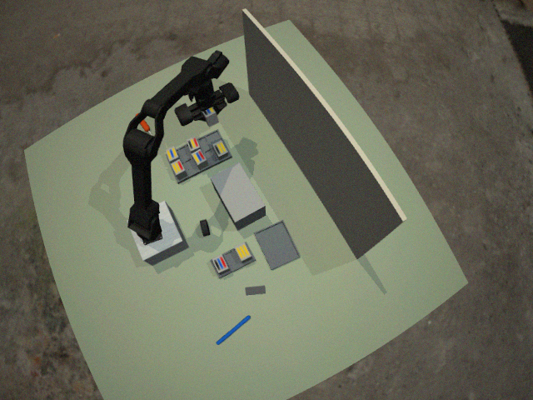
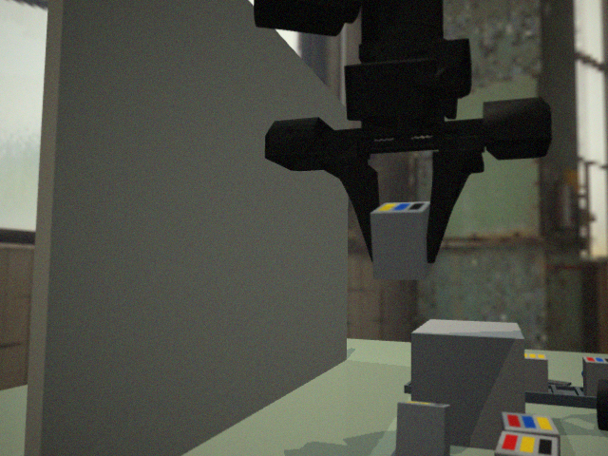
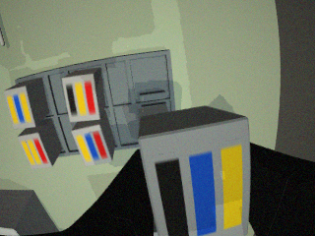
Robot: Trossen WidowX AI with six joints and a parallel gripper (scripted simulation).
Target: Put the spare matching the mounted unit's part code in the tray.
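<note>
Right now the grey tray is 60 mm ahead of my gripper tip, 410 mm to the right of it and 160 mm below it. The rest, counted from my gripper tip: black tape roll (130 mm behind, 280 mm to the right, 140 mm below); then dark panel (230 mm ahead, 200 mm to the right, 60 mm above); then mounted unit (220 mm to the right, 110 mm below).
</note>
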